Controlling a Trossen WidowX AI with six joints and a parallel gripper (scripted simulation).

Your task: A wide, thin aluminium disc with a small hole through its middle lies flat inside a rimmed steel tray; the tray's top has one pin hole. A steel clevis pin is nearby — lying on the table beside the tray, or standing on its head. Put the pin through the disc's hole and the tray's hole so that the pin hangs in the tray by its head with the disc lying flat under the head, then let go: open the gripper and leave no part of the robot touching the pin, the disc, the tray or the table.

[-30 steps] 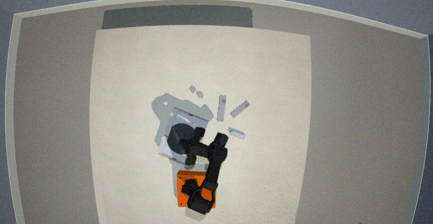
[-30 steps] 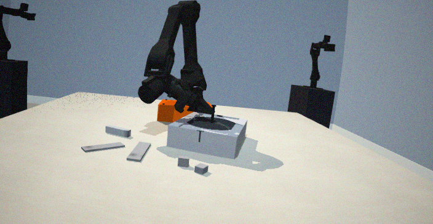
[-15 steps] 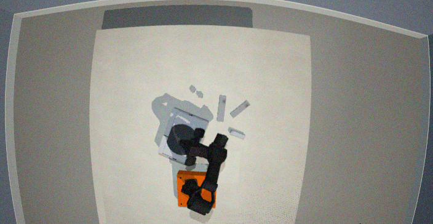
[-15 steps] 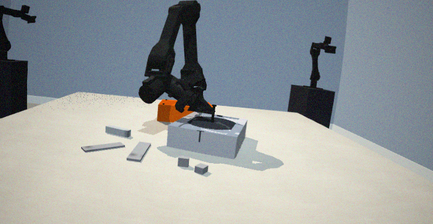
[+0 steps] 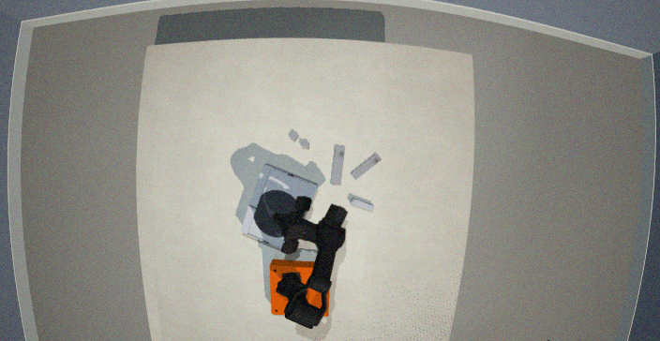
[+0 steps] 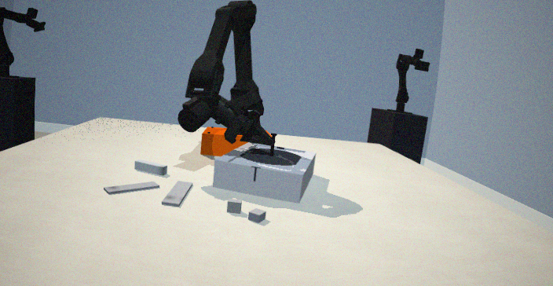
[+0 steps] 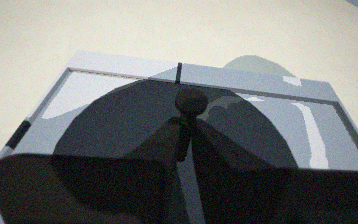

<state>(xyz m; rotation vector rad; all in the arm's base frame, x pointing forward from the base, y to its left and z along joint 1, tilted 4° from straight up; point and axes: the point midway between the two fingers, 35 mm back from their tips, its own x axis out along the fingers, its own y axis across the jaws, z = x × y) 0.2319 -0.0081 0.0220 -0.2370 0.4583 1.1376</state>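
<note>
Right now my gripper tip is 10 mm short of the steel tray, 10 mm to the left of it and 40 mm above it. Round my gripper tip: clevis pin (right at my gripper tip); then dark aluminium disc (30 mm below); then grey block (10 mm behind, 290 mm to the right, 80 mm below).
</note>
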